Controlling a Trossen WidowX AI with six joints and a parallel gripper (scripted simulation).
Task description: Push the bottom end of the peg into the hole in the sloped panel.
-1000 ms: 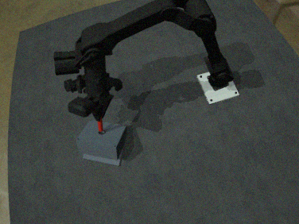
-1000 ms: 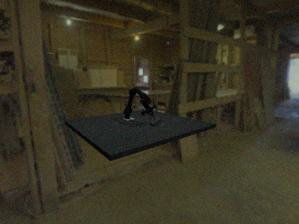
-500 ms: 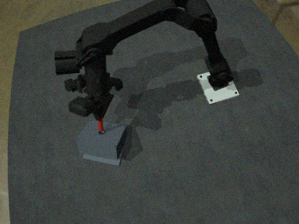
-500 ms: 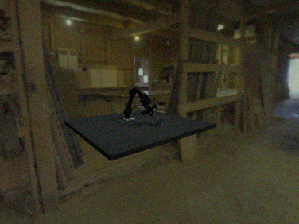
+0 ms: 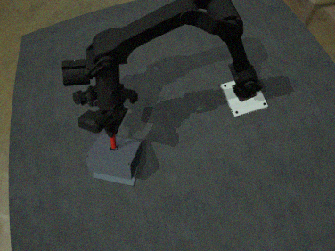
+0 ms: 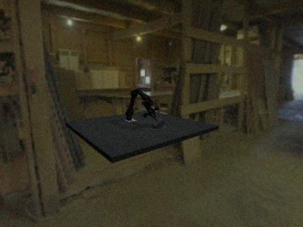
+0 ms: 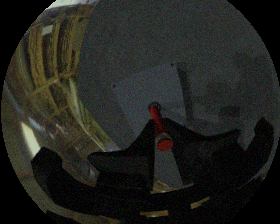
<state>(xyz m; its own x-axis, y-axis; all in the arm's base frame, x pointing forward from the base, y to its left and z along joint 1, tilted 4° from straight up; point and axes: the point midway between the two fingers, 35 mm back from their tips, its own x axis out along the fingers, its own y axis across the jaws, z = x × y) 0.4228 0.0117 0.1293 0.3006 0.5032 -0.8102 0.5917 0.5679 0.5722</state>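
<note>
Now: the grey-blue sloped panel 6 cm below my gripper tip, 3 cm to the left of it and 2 cm ahead of it. From my gripper tip the other things lie so: red peg (1 cm to the right, 1 cm above).
</note>
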